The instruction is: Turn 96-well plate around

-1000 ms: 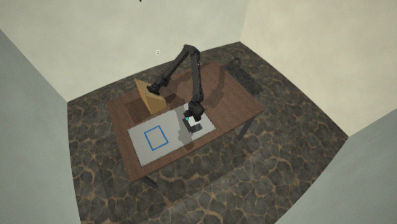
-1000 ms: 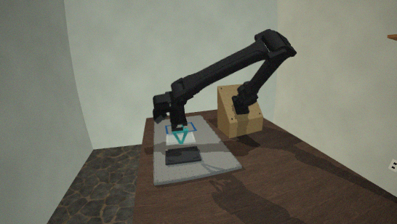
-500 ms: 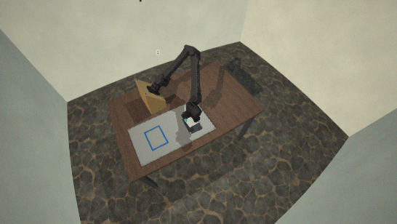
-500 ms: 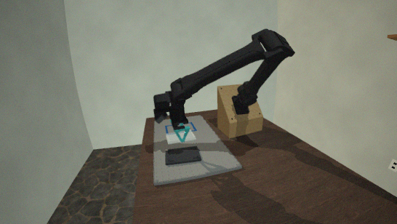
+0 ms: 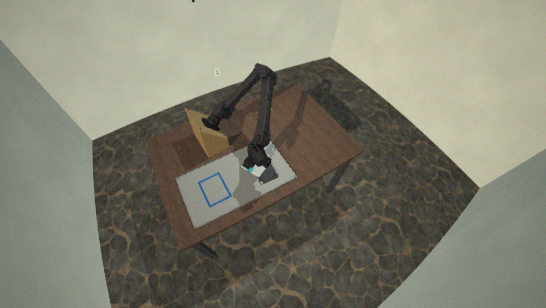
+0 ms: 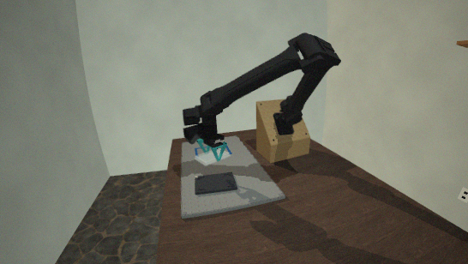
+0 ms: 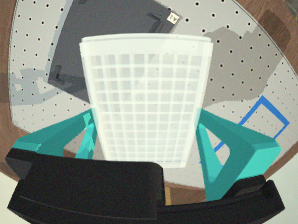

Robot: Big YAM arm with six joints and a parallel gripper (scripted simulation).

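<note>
Now: the dark plate nest N1 90 mm below my hand, 70 mm to the left of it and 10 mm ahead of it. From my hand the other things lie so: A1 mark (90 mm below, 80 mm ahead); white 96-well plate (right at my hand).
</note>
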